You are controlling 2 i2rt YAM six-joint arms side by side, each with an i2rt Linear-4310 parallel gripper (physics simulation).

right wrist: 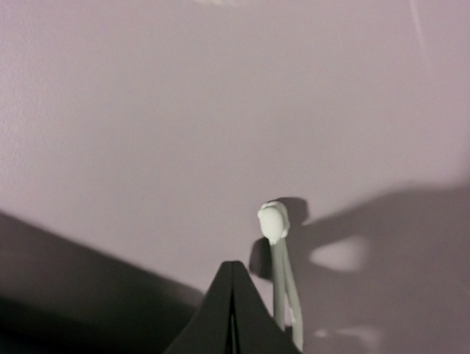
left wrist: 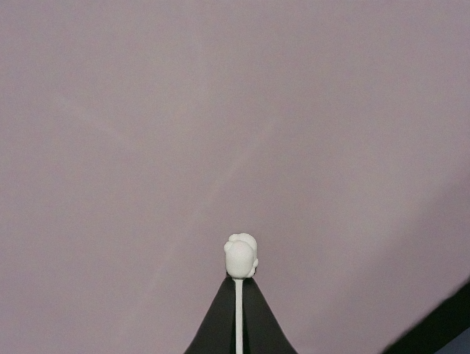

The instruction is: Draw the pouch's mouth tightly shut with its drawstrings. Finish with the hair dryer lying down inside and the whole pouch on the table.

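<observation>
A white drawstring end with a lumpy knot [left wrist: 240,257] shows at the lower middle of the left wrist view. My left gripper [left wrist: 238,292] is shut on its thin cord just below the knot, and the cord runs down between the two fingers. In the right wrist view, the other drawstring's white knot [right wrist: 273,222] and its two strands lie to the right of my right gripper [right wrist: 232,274]. That gripper is shut with no cord between its fingers; the strands pass beside its right finger. The pouch's body and the hair dryer cannot be made out in these views.
The pale pinkish table top [left wrist: 150,150] [right wrist: 150,125] lies under both grippers. A black band with a dark blue area [left wrist: 457,345] crosses the lower right corner of the left wrist view. Dark shadows fall at the lower left and right in the right wrist view.
</observation>
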